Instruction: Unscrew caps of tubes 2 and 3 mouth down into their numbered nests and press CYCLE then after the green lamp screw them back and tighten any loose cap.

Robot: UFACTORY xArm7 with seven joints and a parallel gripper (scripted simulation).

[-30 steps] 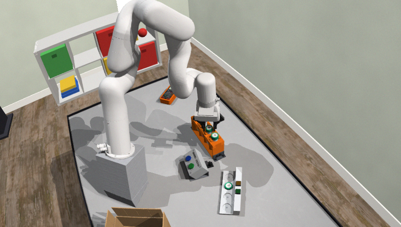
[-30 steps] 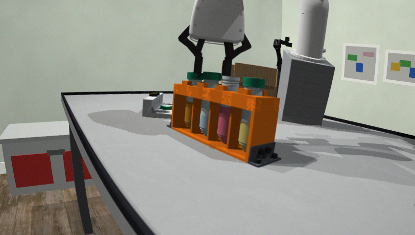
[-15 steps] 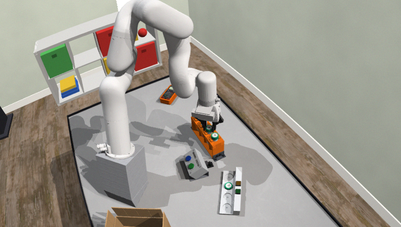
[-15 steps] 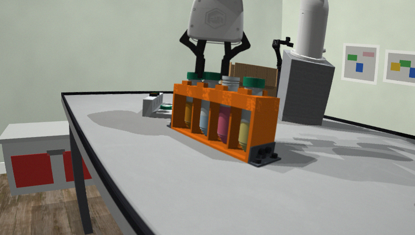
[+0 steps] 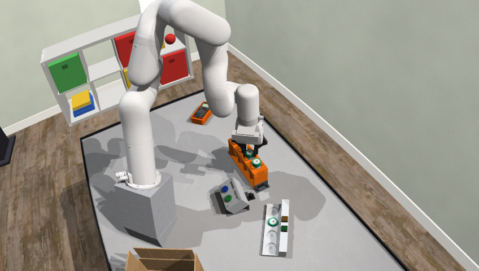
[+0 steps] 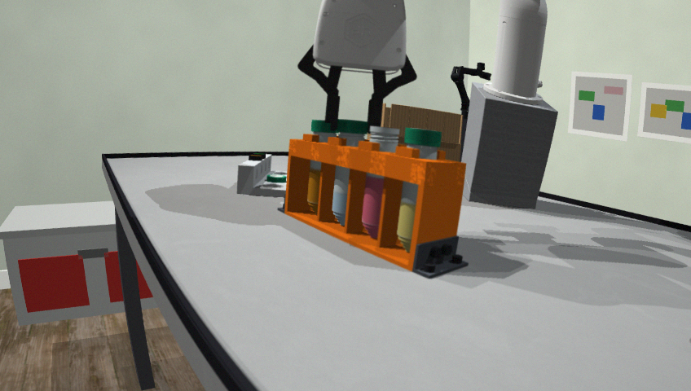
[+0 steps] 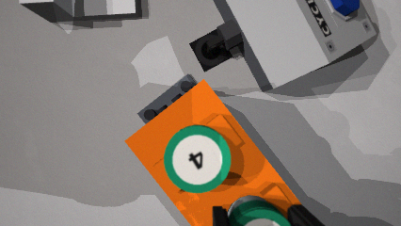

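The cap 3 lies 10 mm below my hand. The rest, counted from my hand: cap 4: 50 mm to the right, 20 mm below; tube 3 threaded neck: 10 mm below; cap 1: 10 mm behind, 100 mm to the left, 20 mm below.
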